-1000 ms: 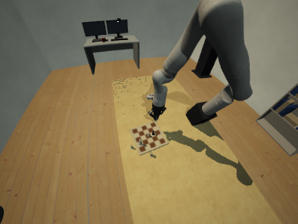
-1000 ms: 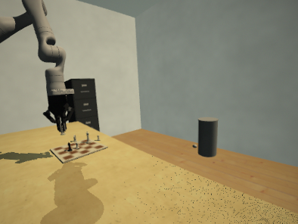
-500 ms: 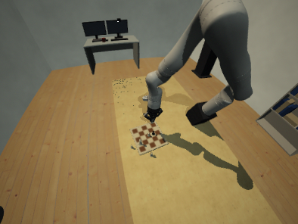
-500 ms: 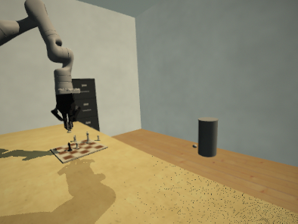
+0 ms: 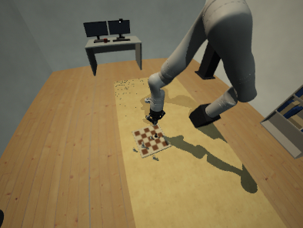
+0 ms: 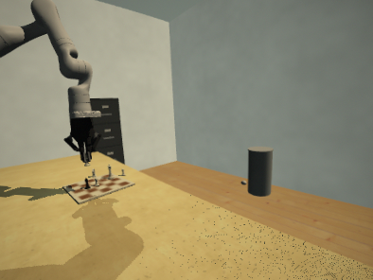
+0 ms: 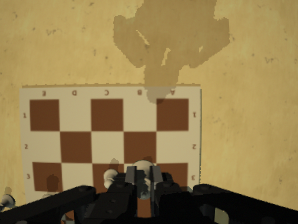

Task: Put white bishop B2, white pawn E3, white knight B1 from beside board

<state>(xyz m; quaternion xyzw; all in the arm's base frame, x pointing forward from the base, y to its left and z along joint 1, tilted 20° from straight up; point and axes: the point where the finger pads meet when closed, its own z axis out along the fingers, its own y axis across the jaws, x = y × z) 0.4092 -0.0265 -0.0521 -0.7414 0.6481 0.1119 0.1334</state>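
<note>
Right now the black chess piece is 11 cm below my hand, 4 cm to the left of it and 1 cm behind it. Also, from my hand: chessboard 13 cm below, 4 cm to the left, 4 cm ahead.
</note>
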